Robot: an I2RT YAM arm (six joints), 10 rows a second.
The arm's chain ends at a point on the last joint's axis. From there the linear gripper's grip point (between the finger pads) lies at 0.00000 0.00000 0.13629 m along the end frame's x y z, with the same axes.
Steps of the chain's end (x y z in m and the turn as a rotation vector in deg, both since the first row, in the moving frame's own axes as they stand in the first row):
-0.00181, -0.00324, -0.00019, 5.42, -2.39, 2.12
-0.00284, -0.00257, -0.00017, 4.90, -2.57, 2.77
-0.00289, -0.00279, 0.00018, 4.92, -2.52, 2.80
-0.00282, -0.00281, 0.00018, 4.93, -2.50, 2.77
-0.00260, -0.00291, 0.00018, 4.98, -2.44, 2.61
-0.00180, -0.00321, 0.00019, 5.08, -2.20, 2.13
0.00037, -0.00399, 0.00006, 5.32, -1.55, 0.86
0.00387, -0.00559, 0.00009, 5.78, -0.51, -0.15
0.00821, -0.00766, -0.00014, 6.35, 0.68, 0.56
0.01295, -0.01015, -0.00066, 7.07, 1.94, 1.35
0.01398, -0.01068, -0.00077, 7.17, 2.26, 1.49
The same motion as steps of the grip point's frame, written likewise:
-0.00725, -0.01621, -0.00092, 5.42, -2.39, 2.12
-0.00866, -0.01435, -0.00080, 4.90, -2.57, 2.77
-0.00859, -0.01462, -0.00045, 4.92, -2.52, 2.80
-0.00847, -0.01466, -0.00045, 4.93, -2.50, 2.77
-0.00812, -0.01487, -0.00046, 4.98, -2.44, 2.61
-0.00680, -0.01537, -0.00045, 5.08, -2.20, 2.13
-0.00322, -0.01665, -0.00058, 5.32, -1.55, 0.86
0.00264, -0.01931, -0.00061, 5.78, -0.51, -0.15
0.00990, -0.02273, -0.00099, 6.35, 0.68, 0.56
0.01775, -0.02687, -0.00177, 7.07, 1.94, 1.35
0.01956, -0.02761, -0.00194, 7.17, 2.26, 1.49

